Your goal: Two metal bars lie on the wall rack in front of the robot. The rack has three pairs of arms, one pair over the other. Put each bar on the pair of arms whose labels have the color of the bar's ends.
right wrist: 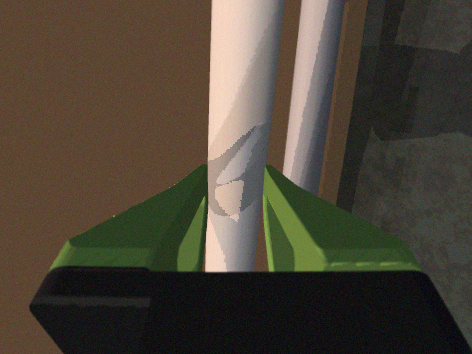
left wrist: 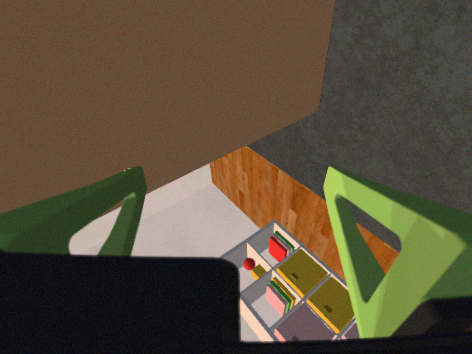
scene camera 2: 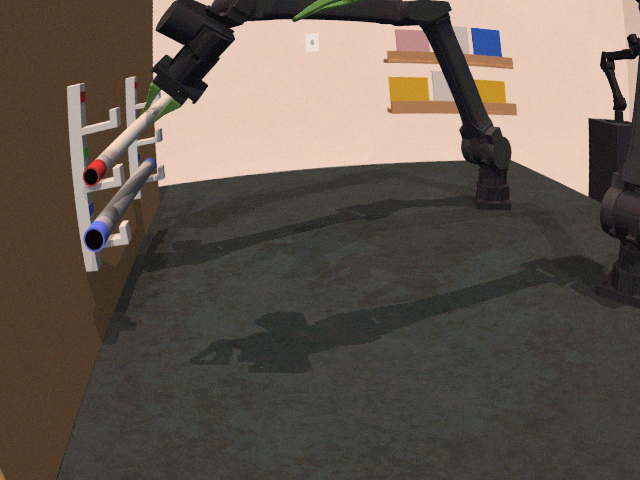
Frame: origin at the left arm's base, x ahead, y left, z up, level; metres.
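Seen in the pictures: left gripper, fingertip midpoint: (left wrist: 235, 176); right gripper, fingertip midpoint: (right wrist: 235, 176) (scene camera 2: 148, 117); left arm's base, link origin: (scene camera 2: 631, 294); right arm's base, link origin: (scene camera 2: 493, 203).
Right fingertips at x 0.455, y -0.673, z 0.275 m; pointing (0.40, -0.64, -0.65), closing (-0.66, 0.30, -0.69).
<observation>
Offsets run from my right fingertips to a thing's top centre. Level surfaces: height alone.
The white wall rack {dx +0.164, dy +0.222, dz +0.082 m} (scene camera 2: 76, 134) at the left has red labels at the top, green in the middle and blue at the bottom. The blue-ended bar {dx +0.067, dy +0.049, dz -0.097 m} (scene camera 2: 122, 201) (right wrist: 315, 85) lies on the lowest, blue-labelled pair. The red-ended bar (scene camera 2: 129, 135) (right wrist: 242, 90) is in my right gripper (scene camera 2: 150, 114) (right wrist: 235, 176), which is shut on it. It slants in front of the rack, its near red end beside the middle near arm; its far end is hidden by the gripper, and I cannot tell whether it touches the rack. My left gripper (left wrist: 235, 176) is open and empty; part of it shows at the top of the scene view.
The brown wall panel (scene camera 2: 41, 310) (left wrist: 150, 75) (right wrist: 100, 100) rises behind the rack beside the dark table top {dz -0.275 m} (scene camera 2: 361, 413) (left wrist: 405, 100). My right arm's forearm crosses high over the table. Shelves (scene camera 2: 449, 107) hang on the far wall. A compartmented cabinet (left wrist: 273, 223) stands beyond the table edge.
</observation>
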